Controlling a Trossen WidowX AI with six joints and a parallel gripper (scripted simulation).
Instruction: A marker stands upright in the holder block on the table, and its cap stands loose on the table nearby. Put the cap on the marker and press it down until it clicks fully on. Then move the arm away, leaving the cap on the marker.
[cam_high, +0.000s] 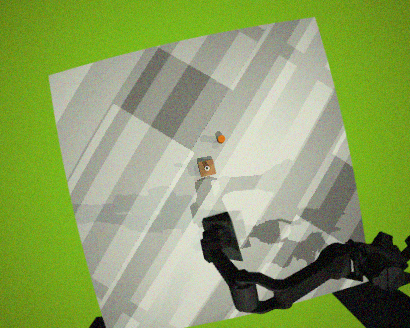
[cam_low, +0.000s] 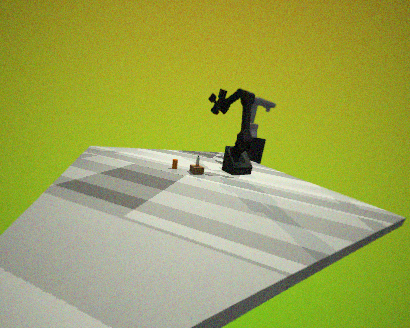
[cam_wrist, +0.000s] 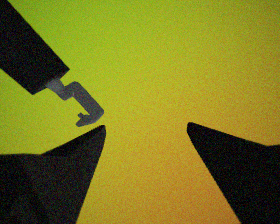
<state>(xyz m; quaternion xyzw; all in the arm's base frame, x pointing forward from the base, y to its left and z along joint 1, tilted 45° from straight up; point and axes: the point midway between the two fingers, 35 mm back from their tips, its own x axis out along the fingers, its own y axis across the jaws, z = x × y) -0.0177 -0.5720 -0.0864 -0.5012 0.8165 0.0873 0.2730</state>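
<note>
Right now my gripper tip is 450 mm to the right of the orange cap, 440 mm short of it and 440 mm above it. Round my gripper tip: marker tip: 530 mm to the left, 370 mm below, 330 mm ahead; then holder block: 530 mm to the left, 440 mm below, 330 mm ahead.
</note>
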